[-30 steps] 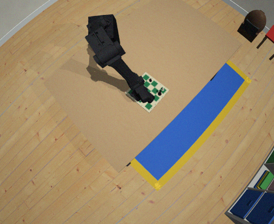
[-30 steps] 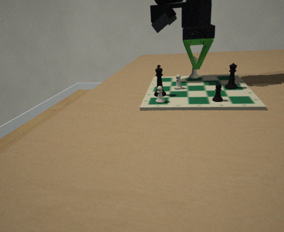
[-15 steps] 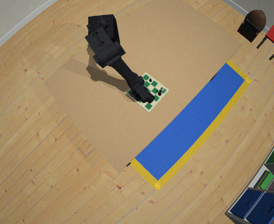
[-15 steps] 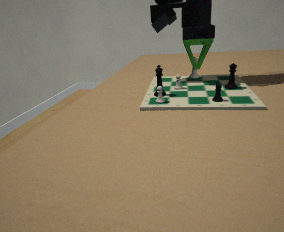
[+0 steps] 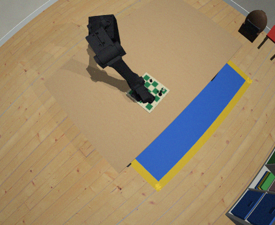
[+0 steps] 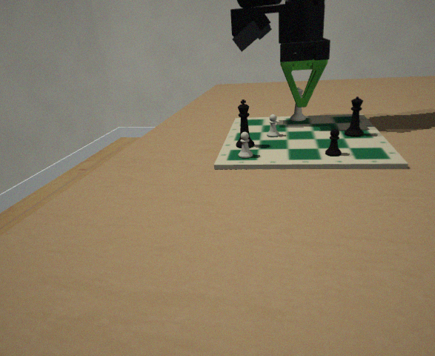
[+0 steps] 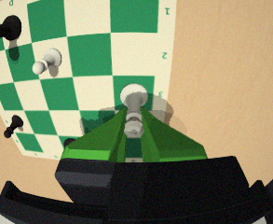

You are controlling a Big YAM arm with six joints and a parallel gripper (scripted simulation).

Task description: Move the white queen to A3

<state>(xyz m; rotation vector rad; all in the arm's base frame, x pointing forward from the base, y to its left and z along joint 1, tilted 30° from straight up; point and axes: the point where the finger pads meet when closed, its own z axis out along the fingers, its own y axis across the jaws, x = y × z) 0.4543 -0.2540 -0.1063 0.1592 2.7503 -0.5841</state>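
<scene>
My gripper is now right at the white queen. Round my hand: black queen 5 cm behind, 9 cm to the left, 1 cm below; black king 10 cm ahead, 10 cm to the left; green-and-cream chessboard 2 cm ahead, 7 cm to the left, 4 cm below.
</scene>
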